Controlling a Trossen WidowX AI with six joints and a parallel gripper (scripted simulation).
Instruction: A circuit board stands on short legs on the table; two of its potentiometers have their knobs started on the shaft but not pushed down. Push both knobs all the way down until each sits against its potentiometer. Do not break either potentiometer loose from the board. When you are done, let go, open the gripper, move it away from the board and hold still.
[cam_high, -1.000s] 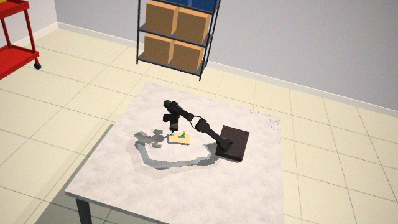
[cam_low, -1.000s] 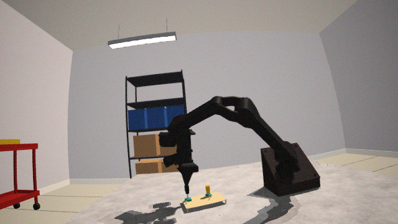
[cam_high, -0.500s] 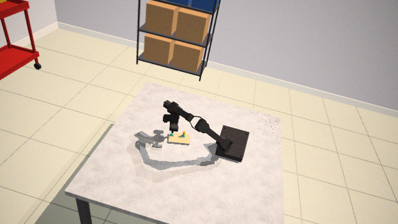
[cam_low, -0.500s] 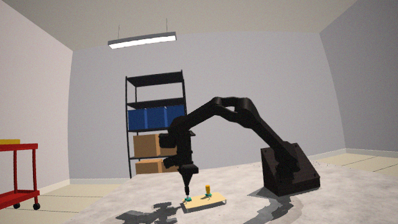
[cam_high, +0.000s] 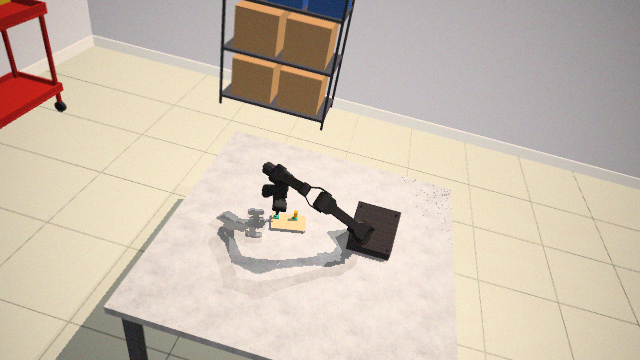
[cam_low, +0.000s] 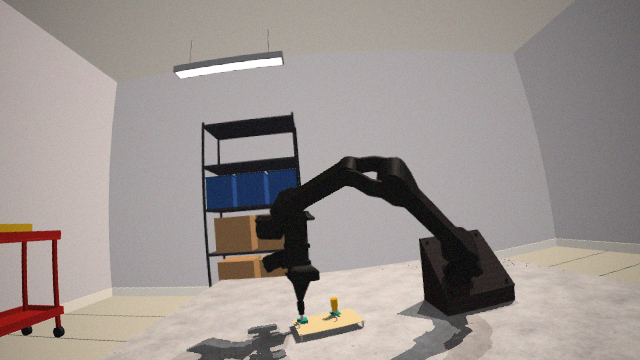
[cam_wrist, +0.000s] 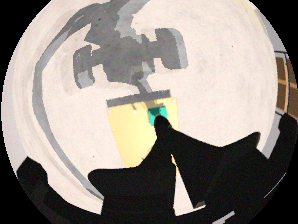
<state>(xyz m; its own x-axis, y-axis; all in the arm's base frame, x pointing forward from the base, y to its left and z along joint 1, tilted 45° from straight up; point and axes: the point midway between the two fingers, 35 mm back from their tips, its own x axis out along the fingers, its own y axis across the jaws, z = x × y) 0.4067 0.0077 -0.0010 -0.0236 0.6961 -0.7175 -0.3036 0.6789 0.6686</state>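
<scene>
My gripper tip is 2 cm above the black knob. Also, from my gripper tip: orange knob 8 cm behind, 3 cm to the right, 3 cm below.
</scene>
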